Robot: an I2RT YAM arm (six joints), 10 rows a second.
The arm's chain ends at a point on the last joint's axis. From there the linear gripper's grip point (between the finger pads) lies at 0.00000 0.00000 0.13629 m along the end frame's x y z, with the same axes.
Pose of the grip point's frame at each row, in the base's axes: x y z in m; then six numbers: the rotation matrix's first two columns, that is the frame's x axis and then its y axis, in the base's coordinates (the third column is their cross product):
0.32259, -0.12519, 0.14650, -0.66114, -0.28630, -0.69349, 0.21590, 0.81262, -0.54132
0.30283, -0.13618, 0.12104, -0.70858, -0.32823, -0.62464, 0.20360, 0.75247, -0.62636
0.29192, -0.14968, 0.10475, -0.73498, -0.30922, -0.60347, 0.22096, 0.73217, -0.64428
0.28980, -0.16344, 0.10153, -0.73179, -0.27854, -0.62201, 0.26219, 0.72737, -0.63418
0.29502, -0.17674, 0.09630, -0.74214, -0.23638, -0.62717, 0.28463, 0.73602, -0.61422
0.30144, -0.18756, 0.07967, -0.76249, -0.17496, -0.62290, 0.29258, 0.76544, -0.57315
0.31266, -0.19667, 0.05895, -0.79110, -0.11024, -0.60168, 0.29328, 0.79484, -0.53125
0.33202, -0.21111, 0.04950, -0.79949, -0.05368, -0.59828, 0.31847, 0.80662, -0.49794
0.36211, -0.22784, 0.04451, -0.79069, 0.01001, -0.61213, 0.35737, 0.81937, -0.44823
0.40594, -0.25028, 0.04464, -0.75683, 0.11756, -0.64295, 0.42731, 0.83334, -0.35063
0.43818, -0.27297, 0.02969, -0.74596, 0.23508, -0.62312, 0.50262, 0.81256, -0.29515
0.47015, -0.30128, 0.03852, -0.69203, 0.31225, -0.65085, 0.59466, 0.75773, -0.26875
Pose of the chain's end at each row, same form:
0.22466, -0.05601, 0.21130, -0.66114, -0.28630, -0.69349, 0.21590, 0.81262, -0.54132
0.21075, -0.05836, 0.18460, -0.70858, -0.32823, -0.62464, 0.20360, 0.75247, -0.62636
0.20455, -0.06697, 0.16878, -0.73498, -0.30922, -0.60347, 0.22096, 0.73217, -0.64428
0.20406, -0.07796, 0.16412, -0.73179, -0.27854, -0.62201, 0.26219, 0.72737, -0.63418
0.21232, -0.09028, 0.16158, -0.74214, -0.23638, -0.62717, 0.28463, 0.73602, -0.61422
0.22279, -0.10316, 0.15224, -0.76249, -0.17496, -0.62290, 0.29258, 0.76544, -0.57315
0.23950, -0.11534, 0.14024, -0.79110, -0.11024, -0.60168, 0.29328, 0.79484, -0.53125
0.26261, -0.13089, 0.13506, -0.79949, -0.05368, -0.59828, 0.31847, 0.80662, -0.49794
0.29436, -0.14972, 0.13330, -0.79069, 0.01001, -0.61213, 0.35737, 0.81937, -0.44823
0.33853, -0.17667, 0.13744, -0.75683, 0.11756, -0.64295, 0.42731, 0.83334, -0.35063
0.37863, -0.20028, 0.12840, -0.74596, 0.23508, -0.62312, 0.50262, 0.81256, -0.29515
0.41437, -0.22318, 0.13529, -0.69203, 0.31225, -0.65085, 0.59466, 0.75773, -0.26875

